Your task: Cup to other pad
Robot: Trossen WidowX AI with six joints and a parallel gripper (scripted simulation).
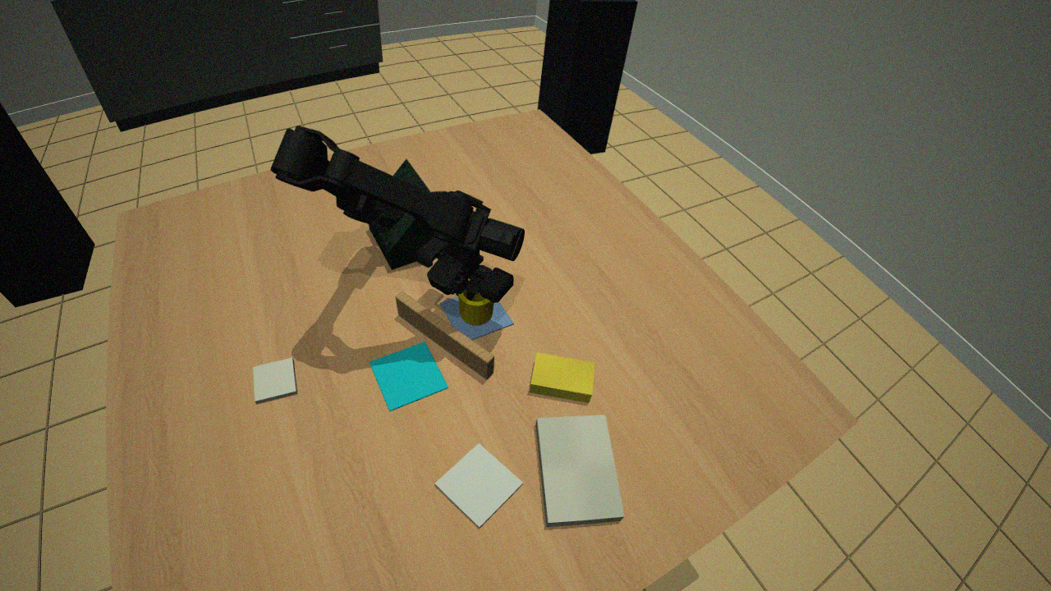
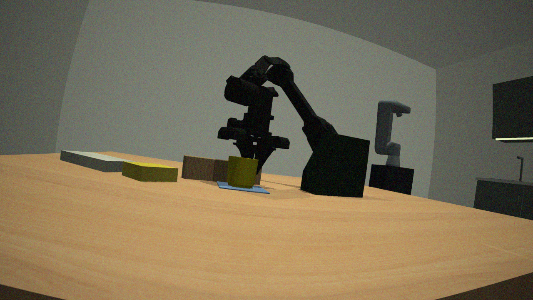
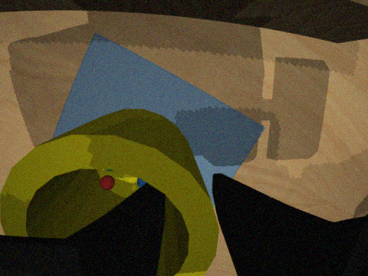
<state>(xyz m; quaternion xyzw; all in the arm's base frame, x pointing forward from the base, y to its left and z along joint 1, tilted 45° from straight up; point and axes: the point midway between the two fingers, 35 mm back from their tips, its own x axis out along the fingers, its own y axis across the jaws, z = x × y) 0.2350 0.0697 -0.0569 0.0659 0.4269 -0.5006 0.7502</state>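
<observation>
My gripper tip is now 3 cm to the right of the red marble, 3 cm short of it and 2 cm above it. The rest, counted from my gripper tip: yellow cup (2 cm to the left, 2 cm ahead); then blue pad (4 cm below, 2 cm to the left, 2 cm ahead); then wooden bar (7 cm to the right, 7 cm ahead, 2 cm below).
</observation>
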